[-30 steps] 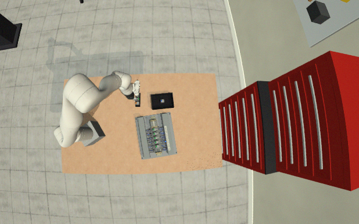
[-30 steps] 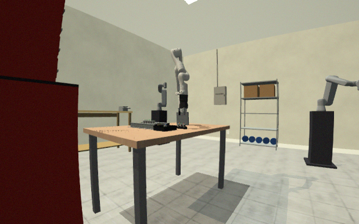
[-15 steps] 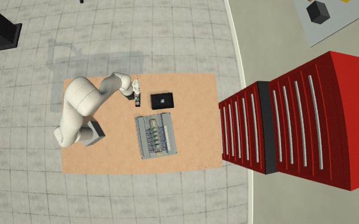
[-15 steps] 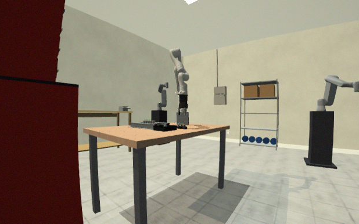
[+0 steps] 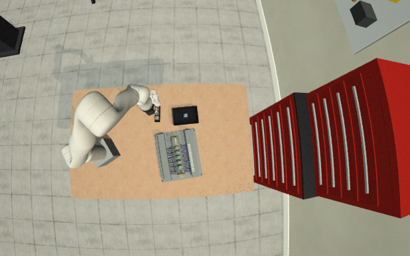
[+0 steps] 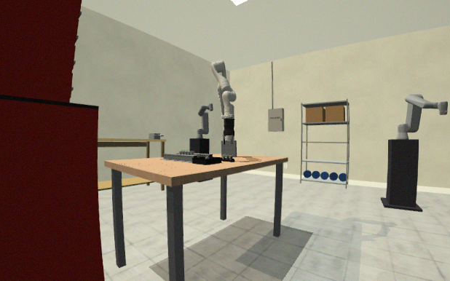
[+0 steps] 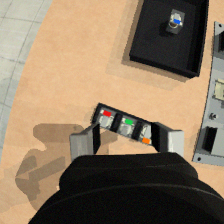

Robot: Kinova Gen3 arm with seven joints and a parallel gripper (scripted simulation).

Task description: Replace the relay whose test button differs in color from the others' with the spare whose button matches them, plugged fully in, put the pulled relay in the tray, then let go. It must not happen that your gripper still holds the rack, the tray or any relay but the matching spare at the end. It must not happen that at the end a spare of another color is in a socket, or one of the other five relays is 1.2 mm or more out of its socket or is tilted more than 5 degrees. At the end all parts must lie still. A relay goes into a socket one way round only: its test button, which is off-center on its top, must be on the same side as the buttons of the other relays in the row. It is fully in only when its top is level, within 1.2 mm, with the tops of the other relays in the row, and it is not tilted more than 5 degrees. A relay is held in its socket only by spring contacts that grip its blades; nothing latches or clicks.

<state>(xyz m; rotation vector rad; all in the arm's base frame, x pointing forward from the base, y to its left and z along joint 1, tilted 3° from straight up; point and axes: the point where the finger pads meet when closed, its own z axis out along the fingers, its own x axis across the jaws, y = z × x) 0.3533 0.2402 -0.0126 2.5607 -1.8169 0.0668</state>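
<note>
Right now my hand is 130 mm above the small black spare holder. From my hand the other things lie so: black tray 180 mm ahead, 30 mm to the right, 120 mm below.
</note>
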